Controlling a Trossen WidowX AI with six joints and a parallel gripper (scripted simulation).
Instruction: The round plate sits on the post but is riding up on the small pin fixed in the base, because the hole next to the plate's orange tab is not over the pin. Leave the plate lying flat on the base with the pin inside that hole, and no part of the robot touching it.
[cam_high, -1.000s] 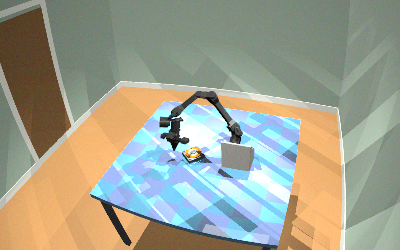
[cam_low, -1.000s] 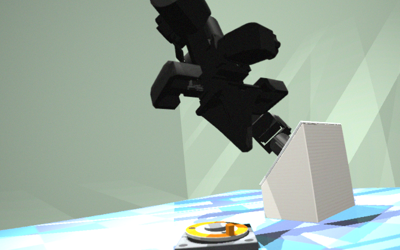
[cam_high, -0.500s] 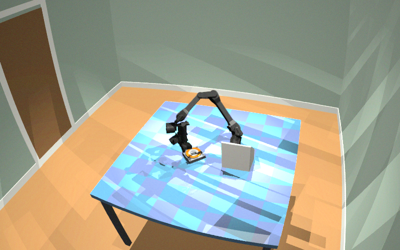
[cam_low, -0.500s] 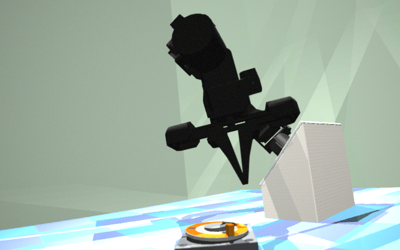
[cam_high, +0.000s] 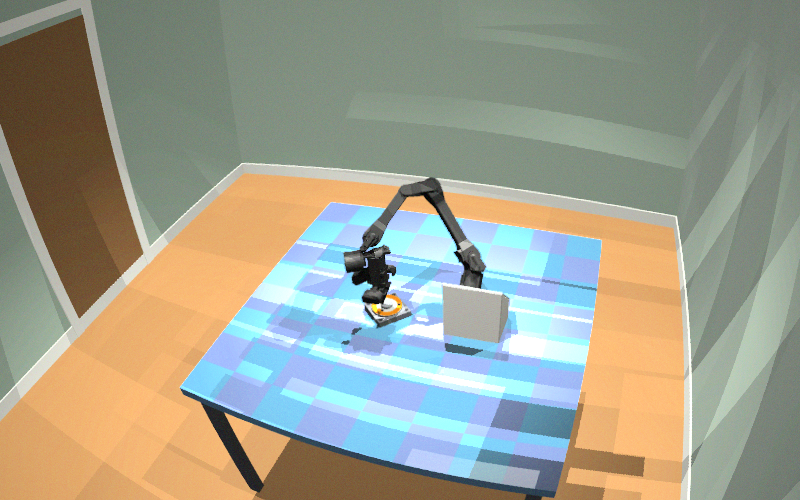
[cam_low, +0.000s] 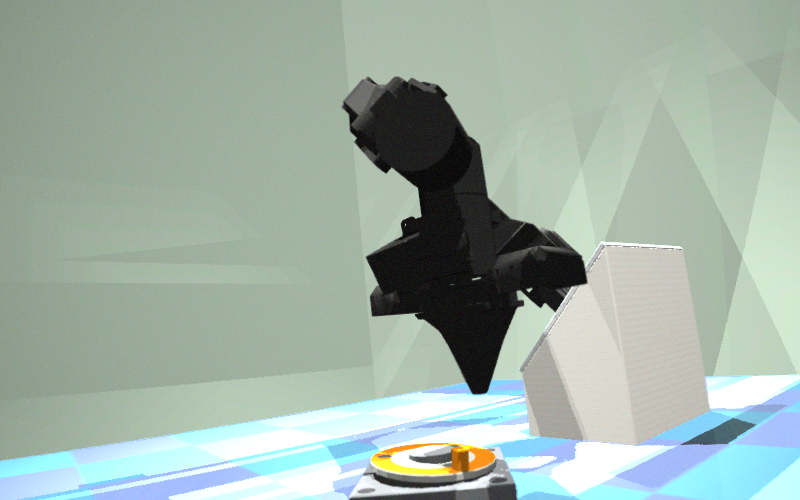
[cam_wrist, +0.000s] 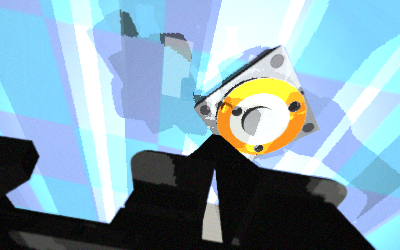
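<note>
My gripper tip is now 5 cm above the round plate, 3 cm to the left of it and 2 cm short of it. Round my gripper tip: base (6 cm to the right, 6 cm below, 1 cm ahead).
</note>
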